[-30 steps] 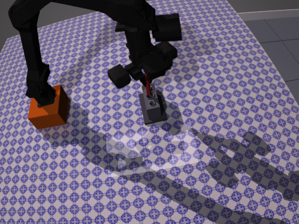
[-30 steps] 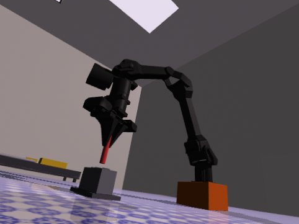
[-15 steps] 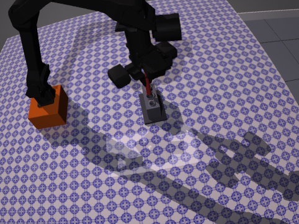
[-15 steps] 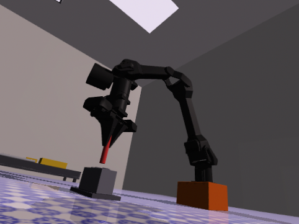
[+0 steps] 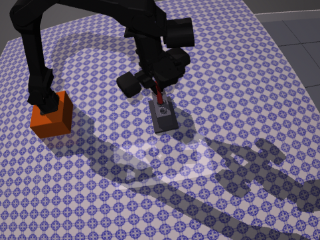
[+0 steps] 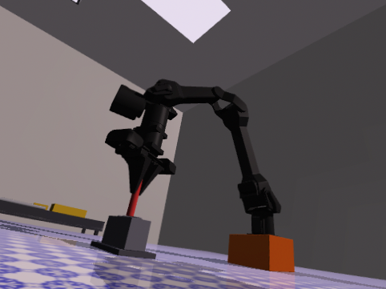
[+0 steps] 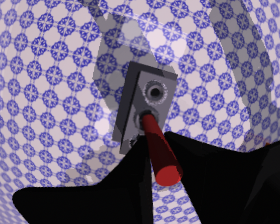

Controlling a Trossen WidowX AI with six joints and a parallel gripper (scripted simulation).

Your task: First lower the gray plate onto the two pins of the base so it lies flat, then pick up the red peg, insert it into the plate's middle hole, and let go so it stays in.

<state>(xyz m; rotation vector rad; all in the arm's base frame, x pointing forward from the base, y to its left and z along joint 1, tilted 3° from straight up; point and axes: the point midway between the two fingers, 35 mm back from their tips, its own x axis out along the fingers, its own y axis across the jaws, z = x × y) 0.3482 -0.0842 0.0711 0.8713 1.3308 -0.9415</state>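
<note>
Right now my gripper tip is right at the red peg. Also, from my gripper tip: gray plate (6 cm below); dark base (10 cm below).
</note>
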